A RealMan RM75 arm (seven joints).
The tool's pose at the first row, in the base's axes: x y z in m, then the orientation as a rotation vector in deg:
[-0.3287, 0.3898, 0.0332, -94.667, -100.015, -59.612]
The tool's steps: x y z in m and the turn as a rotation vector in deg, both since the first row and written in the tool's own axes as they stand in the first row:
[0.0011, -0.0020, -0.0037, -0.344, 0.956, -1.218]
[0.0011, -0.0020, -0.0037, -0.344, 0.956, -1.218]
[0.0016, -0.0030, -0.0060, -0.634, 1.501, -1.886]
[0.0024, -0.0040, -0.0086, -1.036, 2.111, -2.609]
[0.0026, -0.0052, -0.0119, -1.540, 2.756, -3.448]
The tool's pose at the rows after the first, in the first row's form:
[-0.3313, 0.3875, 0.0358, -93.245, -100.527, -61.140]
[-0.3313, 0.3875, 0.0358, -93.245, -100.527, -61.140]
[-0.3327, 0.3860, 0.0374, -92.502, -100.762, -62.093]
[-0.3341, 0.3844, 0.0393, -91.729, -100.975, -63.227]
[-0.3357, 0.3819, 0.0412, -90.894, -101.246, -64.537]

